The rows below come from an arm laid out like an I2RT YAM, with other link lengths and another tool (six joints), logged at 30 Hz.
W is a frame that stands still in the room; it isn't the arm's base.
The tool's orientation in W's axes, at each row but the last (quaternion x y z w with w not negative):
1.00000 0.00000 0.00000 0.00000
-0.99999 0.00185 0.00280 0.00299
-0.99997 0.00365 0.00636 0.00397
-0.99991 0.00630 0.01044 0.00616
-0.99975 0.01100 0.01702 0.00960
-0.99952 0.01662 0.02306 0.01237
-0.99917 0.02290 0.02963 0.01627
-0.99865 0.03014 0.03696 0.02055
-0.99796 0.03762 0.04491 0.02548
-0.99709 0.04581 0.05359 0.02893
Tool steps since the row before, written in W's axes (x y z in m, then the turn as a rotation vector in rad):
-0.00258 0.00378 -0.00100 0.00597 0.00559 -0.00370
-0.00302 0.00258 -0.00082 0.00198 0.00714 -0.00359
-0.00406 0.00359 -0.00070 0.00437 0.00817 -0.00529
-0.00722 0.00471 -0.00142 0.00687 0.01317 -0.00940
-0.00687 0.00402 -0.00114 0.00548 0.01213 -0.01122
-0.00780 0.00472 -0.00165 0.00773 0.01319 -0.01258
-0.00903 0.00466 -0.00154 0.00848 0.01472 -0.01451
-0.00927 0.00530 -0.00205 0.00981 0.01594 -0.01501
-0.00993 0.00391 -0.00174 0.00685 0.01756 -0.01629
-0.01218 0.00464 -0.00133 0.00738 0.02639 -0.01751
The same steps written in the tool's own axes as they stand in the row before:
-0.00258 -0.00378 0.00100 0.00597 -0.00559 0.00370
-0.00302 -0.00256 0.00085 0.00197 -0.00713 0.00362
-0.00408 -0.00355 0.00078 0.00438 -0.00816 0.00530
-0.00725 -0.00460 0.00163 0.00690 -0.01314 0.00942
-0.00691 -0.00384 0.00145 0.00560 -0.01204 0.01126
-0.00786 -0.00441 0.00212 0.00787 -0.01314 0.01255
-0.00912 -0.00418 0.00222 0.00867 -0.01464 0.01448
-0.00938 -0.00463 0.00294 0.00996 -0.01592 0.01493
-0.00999 -0.00304 0.00281 0.00702 -0.01724 0.01655
-0.01232 -0.00339 0.00288 0.00690 -0.02601 0.01826

